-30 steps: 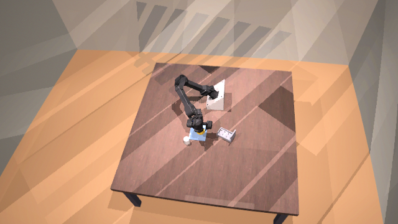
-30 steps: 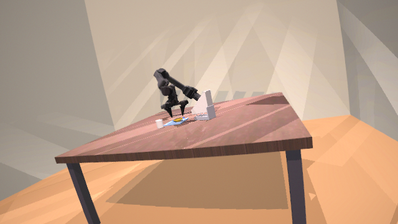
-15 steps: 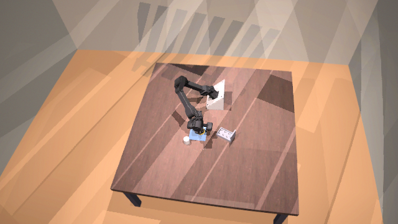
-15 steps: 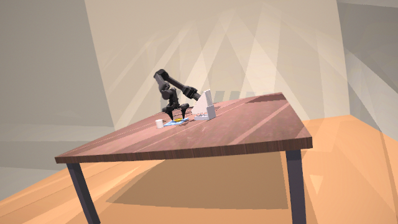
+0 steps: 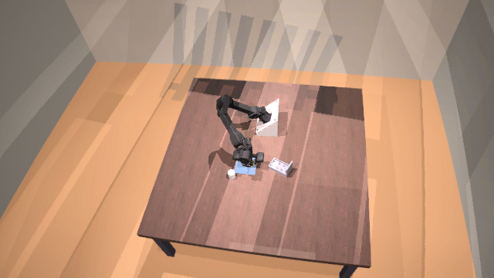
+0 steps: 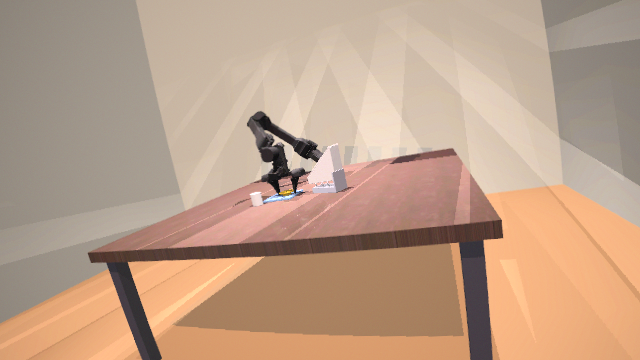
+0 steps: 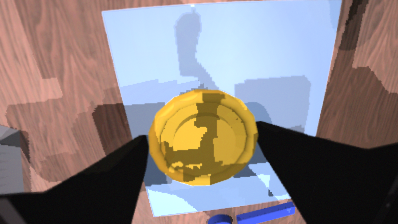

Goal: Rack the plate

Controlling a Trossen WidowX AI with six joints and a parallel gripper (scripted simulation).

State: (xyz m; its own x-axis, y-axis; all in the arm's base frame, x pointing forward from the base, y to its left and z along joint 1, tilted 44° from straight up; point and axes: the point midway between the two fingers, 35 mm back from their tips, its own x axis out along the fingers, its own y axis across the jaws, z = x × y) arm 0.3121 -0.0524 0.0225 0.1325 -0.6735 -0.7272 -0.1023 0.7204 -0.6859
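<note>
My gripper tip is 20 mm to the left of the light blue mat. Round my gripper tip: white cup (110 mm ahead, 80 mm to the right, 20 mm above); then yellow plate (10 mm above); then grey dish rack (200 mm to the left, 20 mm above, 10 mm behind).
</note>
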